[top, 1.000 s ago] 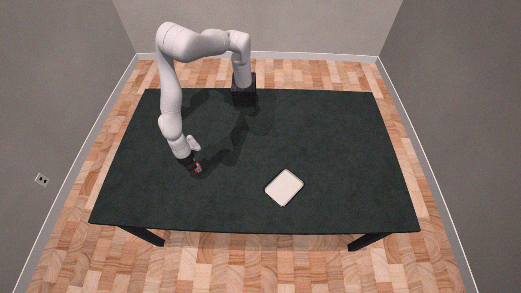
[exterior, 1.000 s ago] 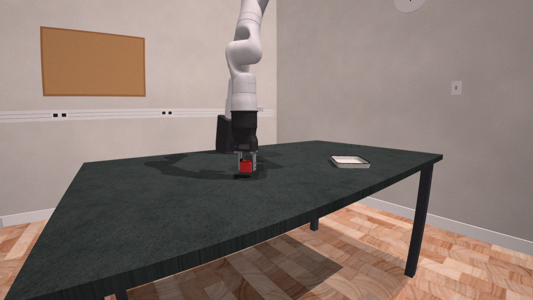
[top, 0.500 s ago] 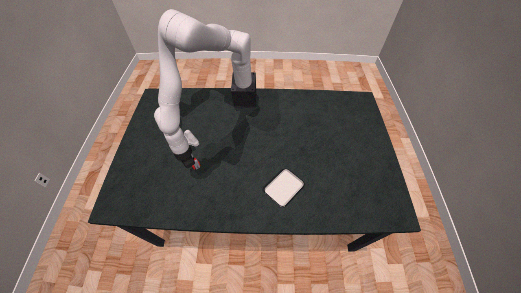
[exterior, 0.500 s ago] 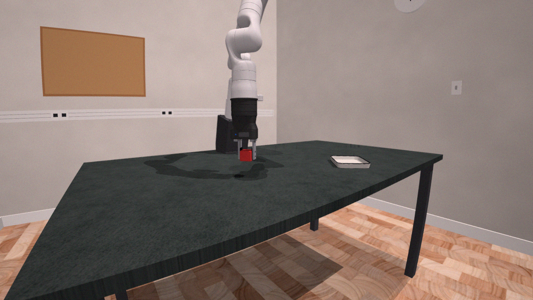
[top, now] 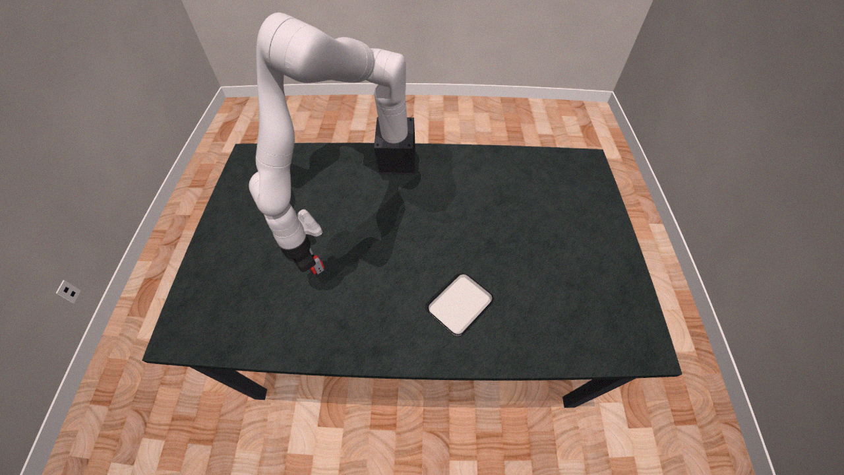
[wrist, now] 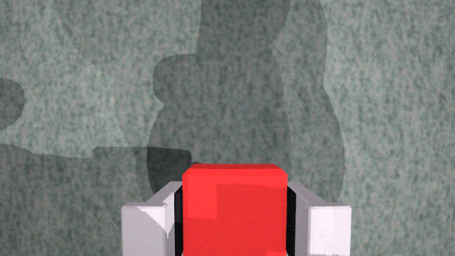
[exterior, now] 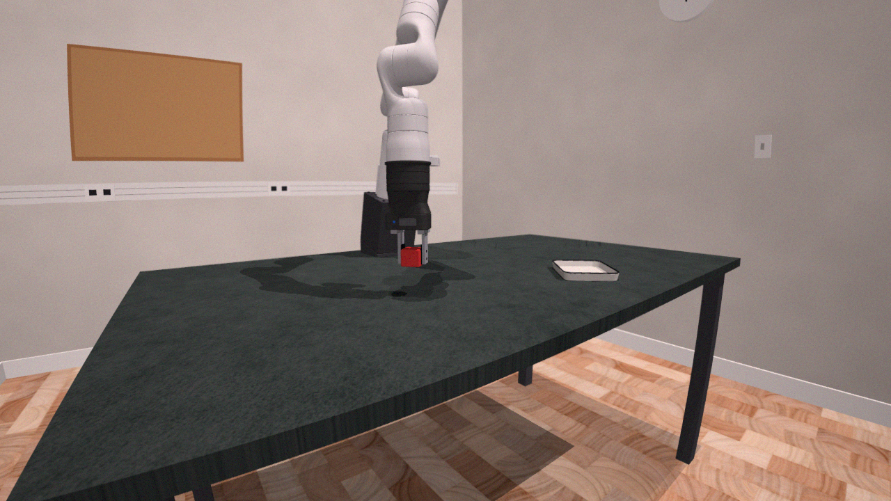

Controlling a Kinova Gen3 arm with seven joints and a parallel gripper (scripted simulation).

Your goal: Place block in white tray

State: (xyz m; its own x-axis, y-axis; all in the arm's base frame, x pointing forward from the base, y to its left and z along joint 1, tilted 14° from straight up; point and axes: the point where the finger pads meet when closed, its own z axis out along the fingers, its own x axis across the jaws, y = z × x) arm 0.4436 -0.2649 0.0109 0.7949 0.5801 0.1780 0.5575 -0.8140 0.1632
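Right now the white tray is 14 cm ahead of my hand, 41 cm to the left of it and 7 cm below it. From my hand the other things lie so: red block (1 cm below).
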